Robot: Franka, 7 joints.
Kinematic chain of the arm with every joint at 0, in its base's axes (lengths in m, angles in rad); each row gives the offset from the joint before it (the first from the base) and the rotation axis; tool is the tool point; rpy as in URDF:
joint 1: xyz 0 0 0.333 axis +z
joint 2: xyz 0 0 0 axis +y
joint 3: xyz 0 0 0.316 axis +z
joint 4: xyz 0.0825 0 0 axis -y
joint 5: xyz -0.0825 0 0.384 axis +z
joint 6: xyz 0 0 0 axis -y
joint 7: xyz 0.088 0 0 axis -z
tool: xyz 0 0 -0.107 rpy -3.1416 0 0
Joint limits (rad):
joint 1: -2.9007..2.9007
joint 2: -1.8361..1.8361
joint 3: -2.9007..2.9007
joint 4: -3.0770..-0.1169
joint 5: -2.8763..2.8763
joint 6: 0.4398..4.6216
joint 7: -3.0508..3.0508
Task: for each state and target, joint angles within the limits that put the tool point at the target. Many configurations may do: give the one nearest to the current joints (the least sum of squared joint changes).
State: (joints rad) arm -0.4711 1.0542 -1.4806 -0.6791 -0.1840 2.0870 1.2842
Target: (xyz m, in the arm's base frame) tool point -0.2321 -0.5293 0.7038
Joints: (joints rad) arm -0.7539 0.8101 -1.7809 -1.3845 -0.2004 1.6990 1.2842
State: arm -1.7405 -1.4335 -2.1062 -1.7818 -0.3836 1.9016 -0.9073
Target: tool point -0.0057 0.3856 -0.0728
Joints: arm -2.1769 -1.2062 -2.6375 -1.9184 -0.4472 1.7060 -0.9073
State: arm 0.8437 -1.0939 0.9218 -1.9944 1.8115 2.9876 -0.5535
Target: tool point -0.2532 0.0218 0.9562
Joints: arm 0.9869 -1.2319 0.5157 -1.6959 1.7541 3.0426 -0.5535
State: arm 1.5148 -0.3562 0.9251 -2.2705 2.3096 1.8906 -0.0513
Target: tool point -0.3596 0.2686 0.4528
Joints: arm 1.5437 -0.5708 0.7923 -2.5806 2.2740 1.8902 -0.0513
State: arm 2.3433 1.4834 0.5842 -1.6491 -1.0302 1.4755 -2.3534
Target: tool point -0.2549 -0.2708 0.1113
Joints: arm 2.4952 1.5058 1.2219 -2.2591 -0.7527 1.3628 -2.3534
